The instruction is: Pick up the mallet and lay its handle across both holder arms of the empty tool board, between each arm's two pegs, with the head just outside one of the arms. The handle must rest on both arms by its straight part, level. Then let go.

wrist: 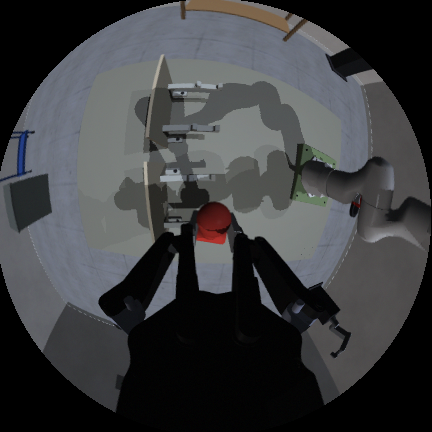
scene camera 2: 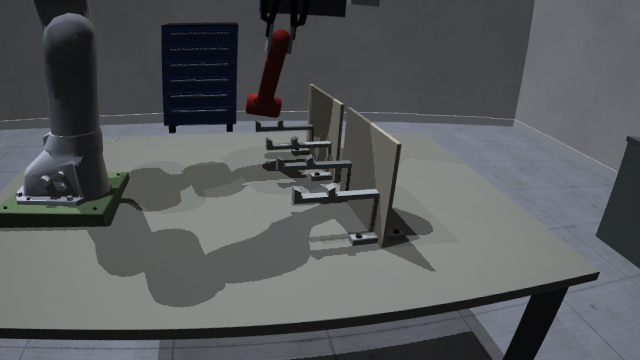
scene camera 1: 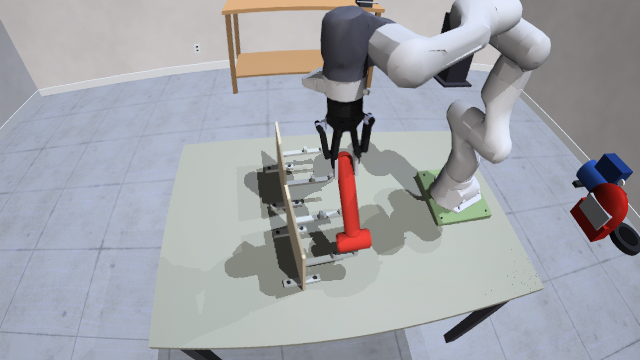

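Observation:
My gripper (scene camera 1: 345,165) (scene camera 2: 279,45) (wrist: 212,219) is shut on the handle end of the red mallet (scene camera 1: 349,200) (scene camera 2: 273,70) (wrist: 214,217). The mallet hangs in the air, tilted, with its head (scene camera 1: 354,240) (scene camera 2: 263,105) lower than the gripped end. In scene camera 2 the head is above the holder arms' level, near the outer ends of the far arms. Two upright boards stand in a row: one (scene camera 1: 296,240) (scene camera 2: 325,120) (wrist: 154,200) beside the mallet, the other (scene camera 1: 280,155) (scene camera 2: 375,160) (wrist: 157,105) farther back in scene camera 1. Each has two pegged arms, with no tool on them.
The boards stand on the table (scene camera 1: 210,310) (scene camera 2: 200,315) (wrist: 110,90). The robot's green base plate (scene camera 1: 465,215) (scene camera 2: 107,215) (wrist: 297,172) is across from them. A blue drawer cabinet (scene camera 2: 200,75) and a wooden shelf table (scene camera 1: 280,62) stand beyond the table.

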